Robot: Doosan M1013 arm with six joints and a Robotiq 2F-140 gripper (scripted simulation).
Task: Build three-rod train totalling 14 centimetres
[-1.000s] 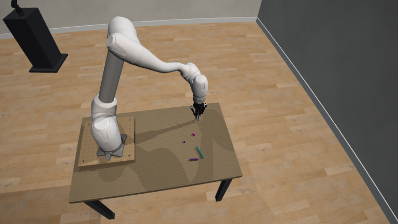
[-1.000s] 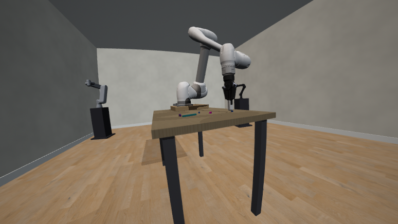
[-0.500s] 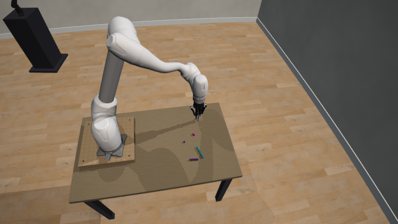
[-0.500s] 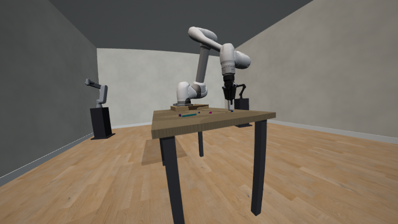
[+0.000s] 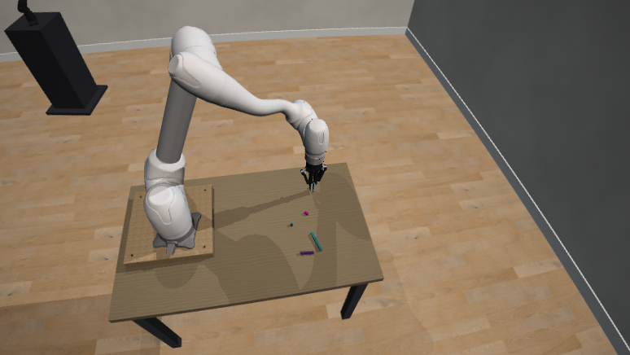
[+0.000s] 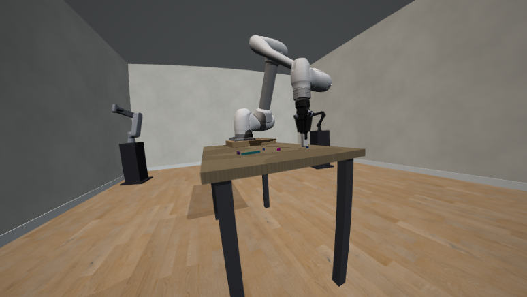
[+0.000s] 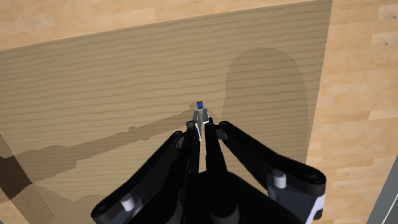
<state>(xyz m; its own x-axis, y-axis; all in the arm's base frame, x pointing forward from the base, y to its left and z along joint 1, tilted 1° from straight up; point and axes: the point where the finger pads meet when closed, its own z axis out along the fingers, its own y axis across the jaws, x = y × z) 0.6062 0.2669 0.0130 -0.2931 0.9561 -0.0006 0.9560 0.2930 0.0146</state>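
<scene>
The grey rod is 30 mm below my hand. Round my hand: purple rod: 340 mm to the right, 40 mm below, 20 mm behind; turquoise rod: 280 mm to the right, 40 mm below, 20 mm ahead; magenta rod: 130 mm to the right, 40 mm below, 30 mm behind.
</scene>
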